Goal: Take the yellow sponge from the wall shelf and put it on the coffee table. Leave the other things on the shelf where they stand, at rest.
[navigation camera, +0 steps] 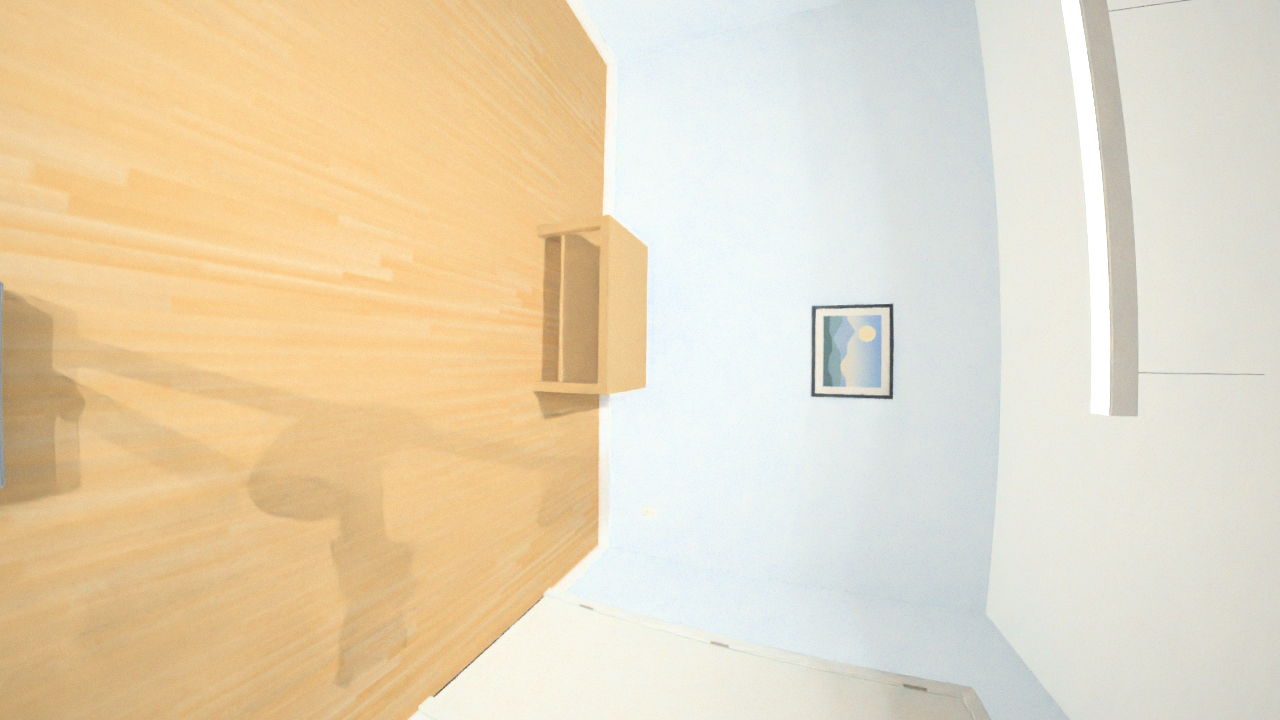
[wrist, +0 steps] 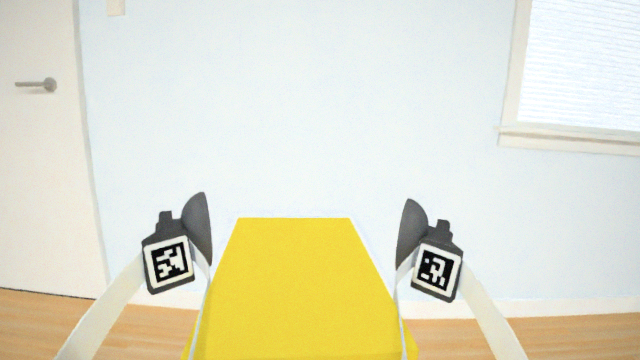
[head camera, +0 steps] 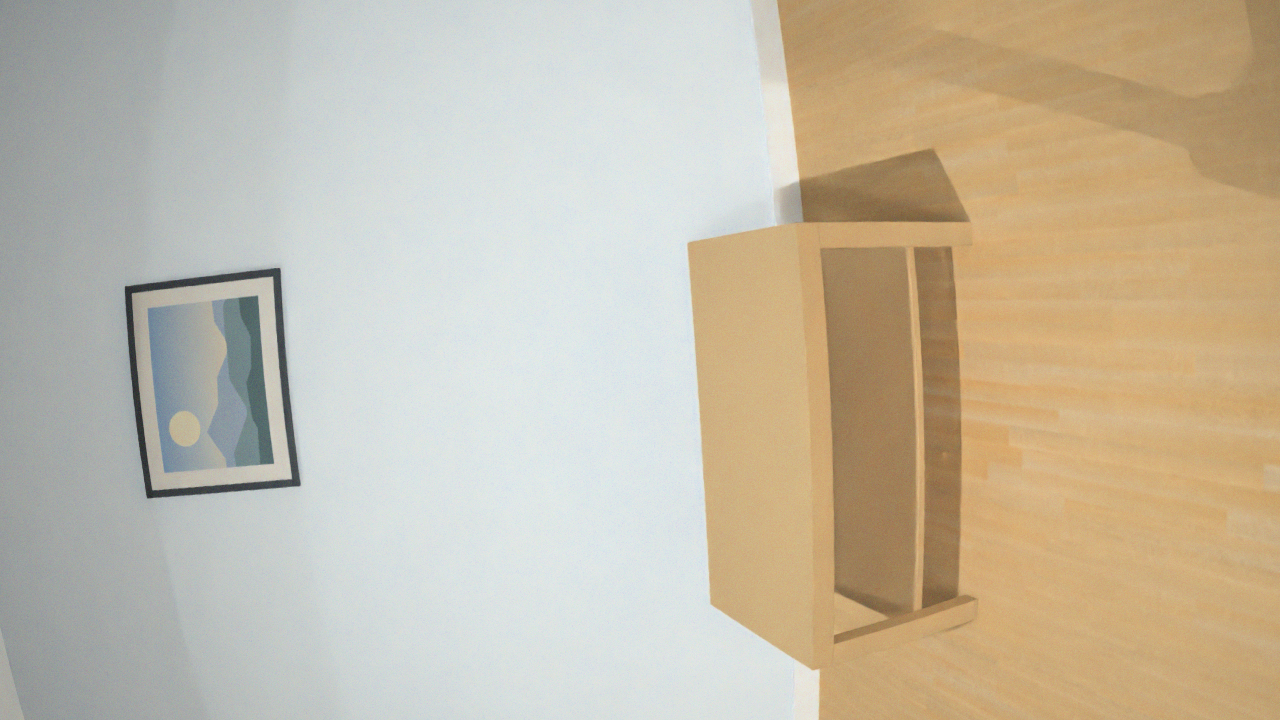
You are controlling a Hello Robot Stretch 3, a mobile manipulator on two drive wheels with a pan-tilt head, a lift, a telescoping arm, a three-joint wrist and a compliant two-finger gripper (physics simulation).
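Places are measured from the robot's base along level axes (x ahead, y left, z up), in metres.
Where they show: gripper, fingertip midpoint: (wrist: 305, 220).
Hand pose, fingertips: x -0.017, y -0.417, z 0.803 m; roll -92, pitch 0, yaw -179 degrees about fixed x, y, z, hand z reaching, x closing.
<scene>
After its pixels a point has its place.
The yellow sponge (wrist: 300, 300) @[x -0.018, y -0.334, z 0.808 m] fills the lower middle of the wrist view as a long yellow block, reaching forward between the fingers. My gripper (wrist: 305, 220) @[x -0.017, y -0.417, z 0.803 m] is shut on it, with a dark rubber fingertip on each side; the sponge's near end runs out of the picture. Wall and floor show behind it, well away. The gripper does not show in the head or navigation view. The wall shelf does not show in these views, and I cannot identify a coffee table for certain.
A low light-wood unit (head camera: 751, 411) @[x 1.869, y 0.246, z 0.451 m] (navigation camera: 626, 308) @[x 1.842, y 0.327, z 0.450 m] with a lower board stands against the wall below a framed picture (head camera: 214, 385) @[x 2.381, y 0.108, z 1.642 m] (navigation camera: 852, 351) @[x 2.380, y 0.106, z 1.662 m]. A door (wrist: 40, 175) @[x 1.088, y -1.337, z 0.569 m] (navigation camera: 680, 676) @[x 1.445, y -1.342, z 0.896 m] and a window (wrist: 580, 70) @[x -0.992, y -1.327, z 1.058 m] show. Shadows fall across the wooden floor (head camera: 1118, 358) @[x 1.173, y 0.154, z 0.000 m] (navigation camera: 268, 179) @[x 0.447, y 0.526, z 0.000 m].
</scene>
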